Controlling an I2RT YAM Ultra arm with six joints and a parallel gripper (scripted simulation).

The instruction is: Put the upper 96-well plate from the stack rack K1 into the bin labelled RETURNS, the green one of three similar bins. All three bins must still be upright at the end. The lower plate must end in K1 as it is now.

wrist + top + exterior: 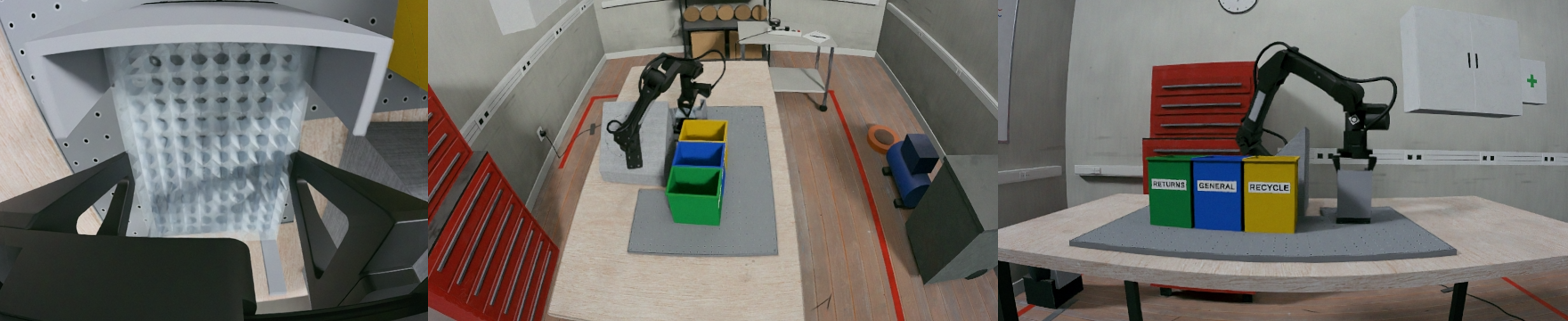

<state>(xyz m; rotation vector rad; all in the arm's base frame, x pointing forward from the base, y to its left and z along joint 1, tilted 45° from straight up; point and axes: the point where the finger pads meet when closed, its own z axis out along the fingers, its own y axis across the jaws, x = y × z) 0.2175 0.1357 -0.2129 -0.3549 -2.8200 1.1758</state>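
Now: hand 490 mm to the left of the green returns bin, 50 mm short of it and 20 mm above it. The rest, counted from my hand: clear 96-well plate: 10 mm below; yellow recycle bin: 230 mm to the right, 70 mm ahead, 20 mm below; blue general bin: 360 mm to the right, 60 mm ahead, 20 mm below.
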